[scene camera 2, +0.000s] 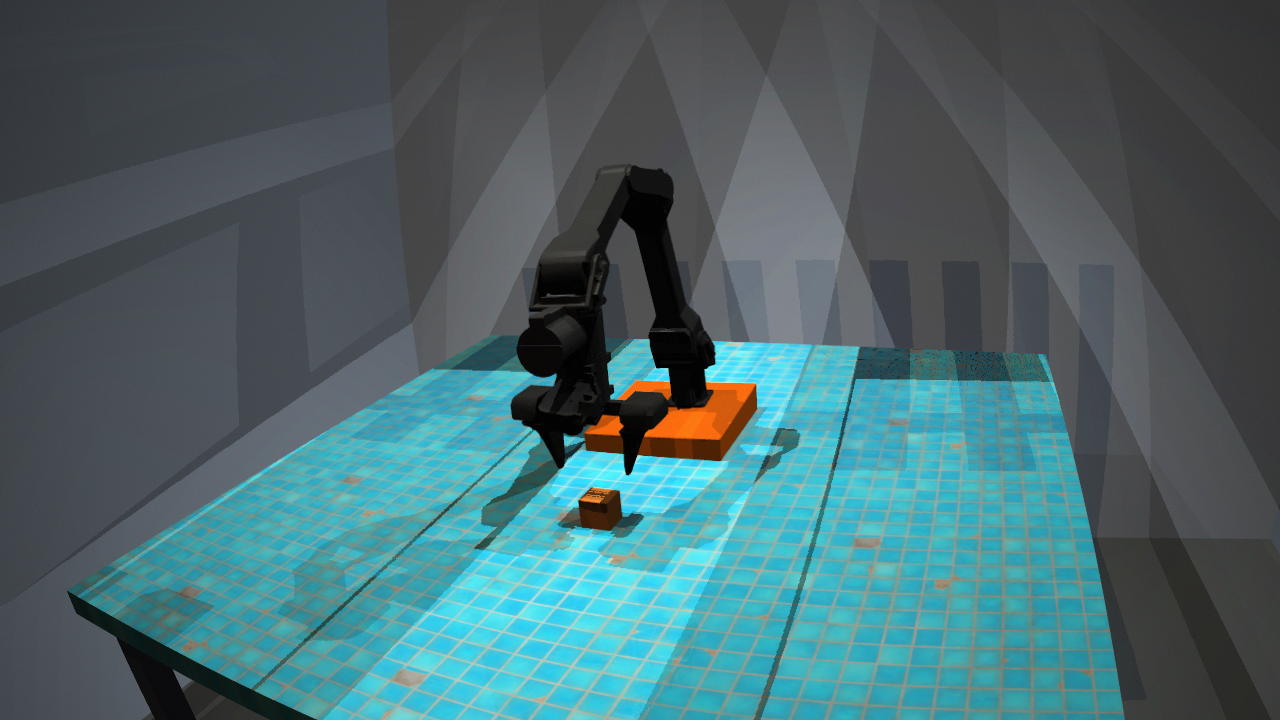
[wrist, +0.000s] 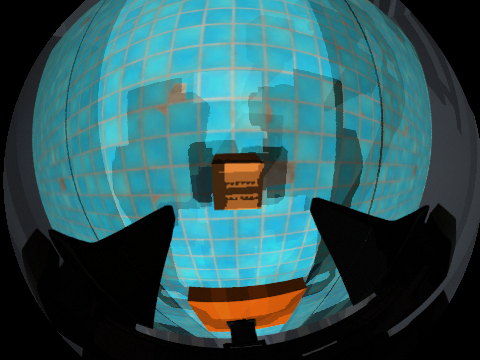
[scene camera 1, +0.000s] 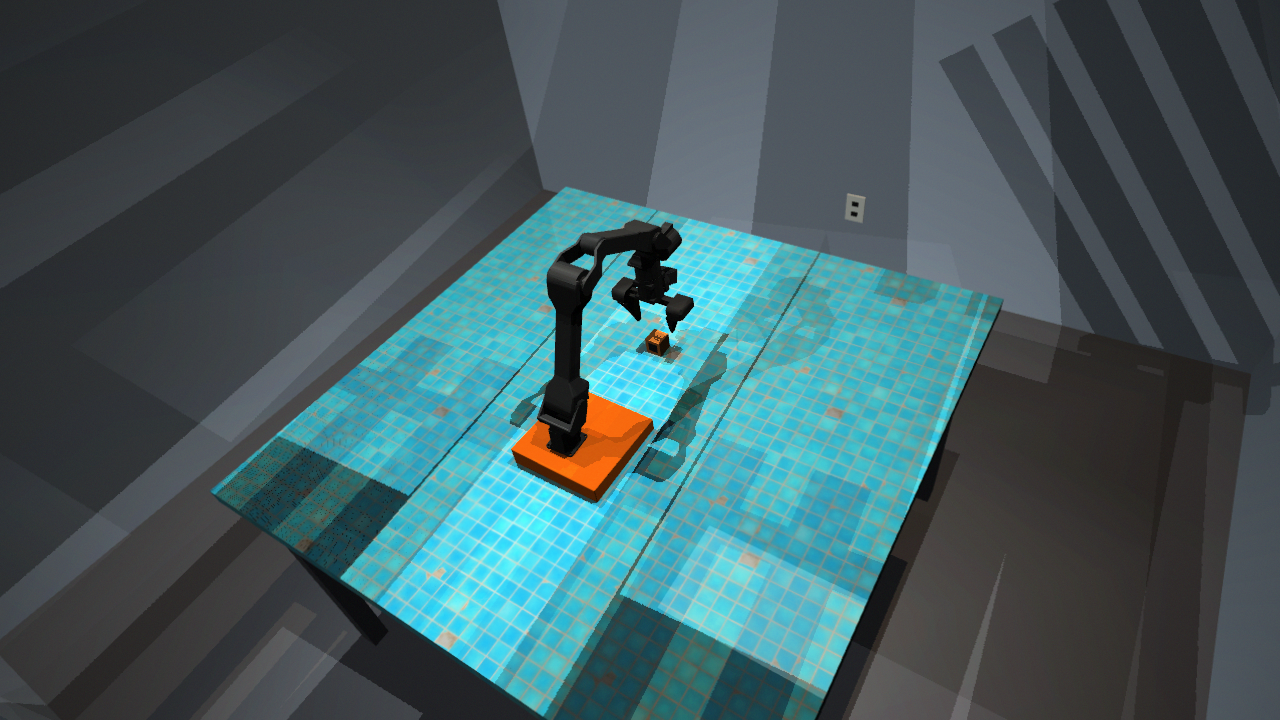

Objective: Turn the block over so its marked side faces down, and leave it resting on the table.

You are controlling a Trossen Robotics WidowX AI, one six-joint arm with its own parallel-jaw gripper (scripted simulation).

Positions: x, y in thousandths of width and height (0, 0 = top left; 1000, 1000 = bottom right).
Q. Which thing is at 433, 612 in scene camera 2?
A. My gripper.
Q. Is my gripper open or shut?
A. Open.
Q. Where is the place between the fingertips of my gripper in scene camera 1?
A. At 512, 452
